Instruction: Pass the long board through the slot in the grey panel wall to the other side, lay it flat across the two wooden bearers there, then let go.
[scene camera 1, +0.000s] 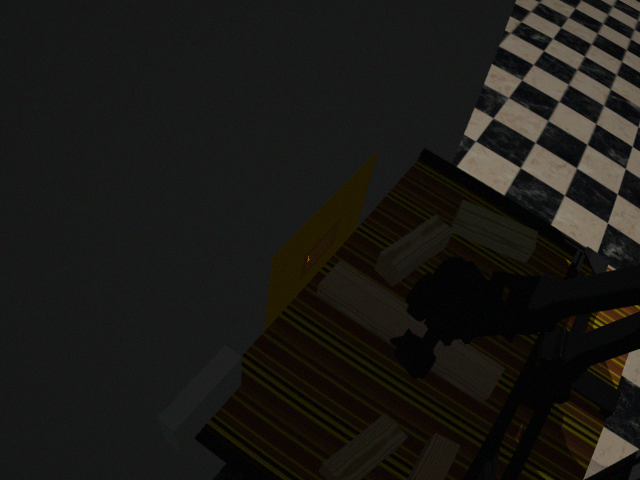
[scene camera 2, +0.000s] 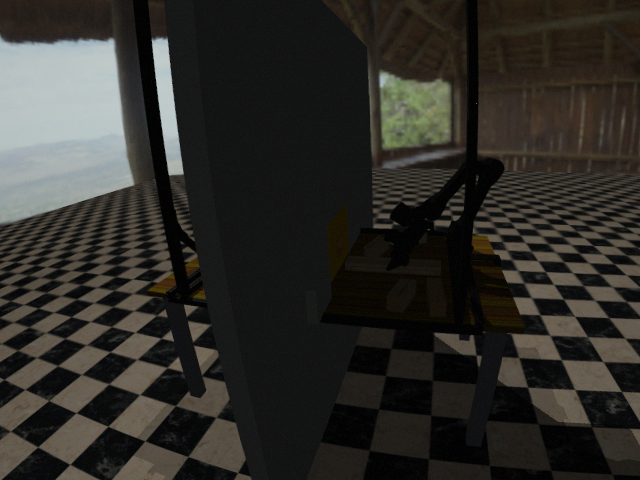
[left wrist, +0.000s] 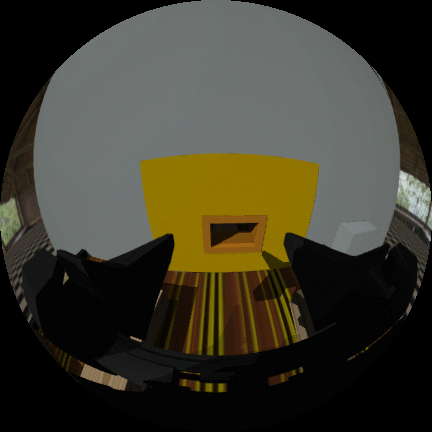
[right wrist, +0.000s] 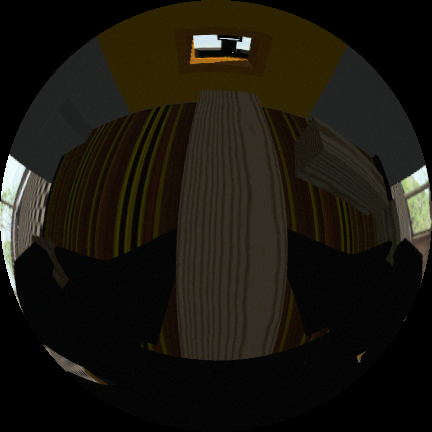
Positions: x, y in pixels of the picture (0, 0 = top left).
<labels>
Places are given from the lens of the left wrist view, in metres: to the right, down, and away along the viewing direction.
my left gripper (left wrist: 230, 239): 0.01, 0.02, 0.10
orange-framed slot (left wrist: 250, 240): 0.06, 0.04, 0.24
grey block (left wrist: 353, 237): 0.27, 0.04, 0.17
The marked spots on the grey block and the orange-framed slot are 0.22 m apart.
</labels>
